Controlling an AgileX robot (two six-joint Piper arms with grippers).
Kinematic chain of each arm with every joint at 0, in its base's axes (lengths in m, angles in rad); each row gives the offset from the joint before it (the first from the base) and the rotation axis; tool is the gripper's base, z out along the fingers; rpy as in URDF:
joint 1: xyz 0 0 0.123 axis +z
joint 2: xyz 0 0 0 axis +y
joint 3: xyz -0.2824 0 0.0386 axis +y
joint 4: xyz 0.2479 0 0.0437 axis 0.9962 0 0.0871
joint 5: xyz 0 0 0 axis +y
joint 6: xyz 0.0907 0 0.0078 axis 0.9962 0 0.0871
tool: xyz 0 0 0 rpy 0 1.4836 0
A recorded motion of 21 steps. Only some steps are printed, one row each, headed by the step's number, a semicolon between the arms.
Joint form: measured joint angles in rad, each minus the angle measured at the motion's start. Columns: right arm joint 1, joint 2, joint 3, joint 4, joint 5, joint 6; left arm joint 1, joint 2, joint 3, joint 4, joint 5, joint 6.
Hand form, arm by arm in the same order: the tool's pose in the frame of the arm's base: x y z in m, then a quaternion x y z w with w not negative. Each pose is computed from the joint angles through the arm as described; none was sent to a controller.
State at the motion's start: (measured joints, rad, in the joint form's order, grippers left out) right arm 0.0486 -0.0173 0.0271 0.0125 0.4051 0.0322; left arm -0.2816 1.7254 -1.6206 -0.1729 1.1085 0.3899
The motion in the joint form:
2: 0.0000 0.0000 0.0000 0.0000 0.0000 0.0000; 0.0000 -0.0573 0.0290 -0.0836 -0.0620 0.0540
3: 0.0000 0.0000 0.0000 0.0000 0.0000 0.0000; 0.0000 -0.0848 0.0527 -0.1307 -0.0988 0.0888
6: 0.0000 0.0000 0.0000 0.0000 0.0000 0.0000; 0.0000 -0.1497 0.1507 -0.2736 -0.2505 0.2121
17: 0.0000 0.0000 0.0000 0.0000 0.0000 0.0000; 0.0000 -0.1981 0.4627 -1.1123 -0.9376 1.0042
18: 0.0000 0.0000 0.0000 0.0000 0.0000 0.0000; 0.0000 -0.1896 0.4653 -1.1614 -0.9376 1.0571
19: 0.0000 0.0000 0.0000 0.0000 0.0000 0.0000; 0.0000 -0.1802 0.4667 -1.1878 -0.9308 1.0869
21: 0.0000 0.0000 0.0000 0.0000 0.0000 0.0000; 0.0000 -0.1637 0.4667 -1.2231 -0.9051 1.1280
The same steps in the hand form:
2: 0.0514 0.0029 0.1686 -0.00343 0.81296 0.02886 0.58159; 0.3428 -0.1200 0.3491 0.30905 0.90580 -0.10205 0.27131
3: 0.0514 0.0029 0.1686 -0.00343 0.81296 0.02886 0.58159; 0.3375 -0.1216 0.3547 0.31381 0.89532 -0.11729 0.29354
6: 0.0514 0.0029 0.1686 -0.00343 0.81296 0.02886 0.58159; 0.3273 -0.1257 0.3592 0.32052 0.86283 -0.15119 0.36046
17: 0.0514 0.0029 0.1686 -0.00343 0.81296 0.02886 0.58159; 0.3399 -0.1139 0.3289 0.20560 0.78609 -0.11518 0.57142
18: 0.0514 0.0029 0.1686 -0.00343 0.81296 0.02886 0.58159; 0.3415 -0.1146 0.3257 0.20753 0.78642 -0.11512 0.57028
19: 0.0514 0.0029 0.1686 -0.00343 0.81296 0.02886 0.58159; 0.3430 -0.1157 0.3221 0.21111 0.78764 -0.11720 0.56685
21: 0.0514 0.0029 0.1686 -0.00343 0.81296 0.02886 0.58159; 0.3451 -0.1188 0.3164 0.22104 0.78875 -0.12611 0.55956

